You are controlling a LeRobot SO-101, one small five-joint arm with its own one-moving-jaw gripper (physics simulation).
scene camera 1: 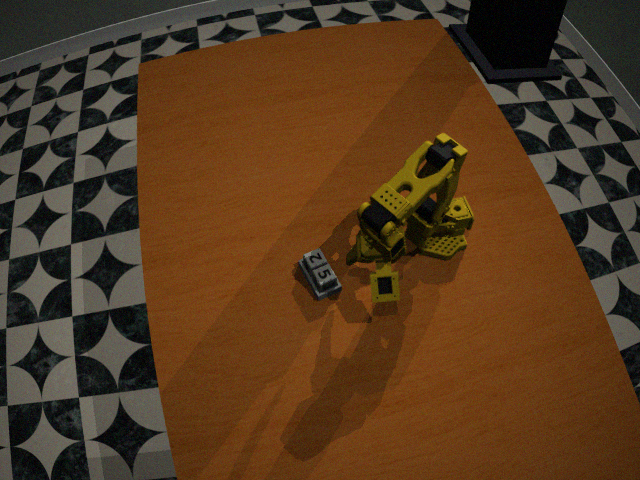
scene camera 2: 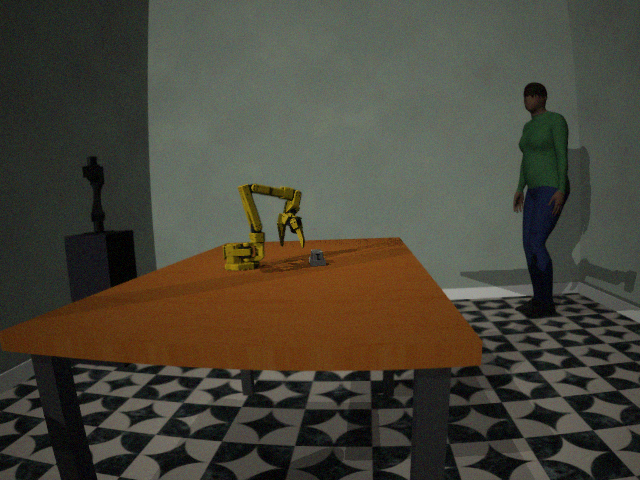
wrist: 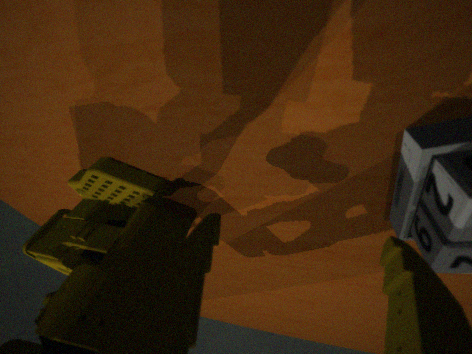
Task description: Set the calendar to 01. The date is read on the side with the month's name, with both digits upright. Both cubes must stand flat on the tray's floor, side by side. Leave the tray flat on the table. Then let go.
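The grey calendar tray [scene camera 1: 329, 292] [scene camera 2: 318, 264] [wrist: 412, 159] rests on the table with two grey cubes side by side. In scene camera 1, the upper cube [scene camera 1: 314, 257] shows 2 on top and the lower cube [scene camera 1: 324, 273] shows 5 on top. In scene camera 2, a narrow mark like a 1 shows on the near cube's side. In the wrist view, a 2 and a 6 show at the right edge; another digit is cut off. My gripper [scene camera 2: 293, 245] [wrist: 303, 232] is open and empty, above the table on the arm-base side of the tray. The month name is not readable.
The yellow arm base [scene camera 1: 439, 242] [scene camera 2: 241, 256] stands on the orange table [scene camera 1: 217, 155] [scene camera 2: 289, 320], to the right of the tray in scene camera 1. Arm shadows cross the tabletop. A person [scene camera 2: 542, 149] stands beyond the table, and a dark pedestal [scene camera 2: 87, 258] stands at the left.
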